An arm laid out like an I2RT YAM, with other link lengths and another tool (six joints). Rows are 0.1 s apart.
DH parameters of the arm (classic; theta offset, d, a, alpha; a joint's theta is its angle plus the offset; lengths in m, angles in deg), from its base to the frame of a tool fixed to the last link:
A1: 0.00 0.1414 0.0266 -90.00
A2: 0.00 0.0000 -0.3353 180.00
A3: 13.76 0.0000 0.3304 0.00
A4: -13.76 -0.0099 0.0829 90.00
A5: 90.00 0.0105 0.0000 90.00
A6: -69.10 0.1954 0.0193 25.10
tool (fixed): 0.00 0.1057 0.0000 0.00
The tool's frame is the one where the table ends.
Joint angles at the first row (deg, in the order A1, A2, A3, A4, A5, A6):
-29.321 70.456 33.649 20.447 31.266 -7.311
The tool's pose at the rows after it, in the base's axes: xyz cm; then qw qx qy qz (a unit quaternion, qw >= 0):
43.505, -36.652, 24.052, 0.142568, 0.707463, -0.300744, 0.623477
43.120, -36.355, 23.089, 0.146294, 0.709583, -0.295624, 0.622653
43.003, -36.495, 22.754, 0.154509, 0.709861, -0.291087, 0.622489
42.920, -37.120, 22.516, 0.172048, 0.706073, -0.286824, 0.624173
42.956, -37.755, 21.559, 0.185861, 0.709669, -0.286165, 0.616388
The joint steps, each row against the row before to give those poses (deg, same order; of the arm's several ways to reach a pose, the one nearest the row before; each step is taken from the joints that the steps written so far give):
-0.001 -0.066 -1.421 1.574 -0.240 -0.394
0.067 -0.001 -2.164 2.534 0.066 -0.874
0.000 0.722 -0.940 2.384 0.481 -1.114
0.000 2.120 -0.918 4.633 1.399 -1.705
-0.001 2.557 -0.132 2.667 1.267 -1.356

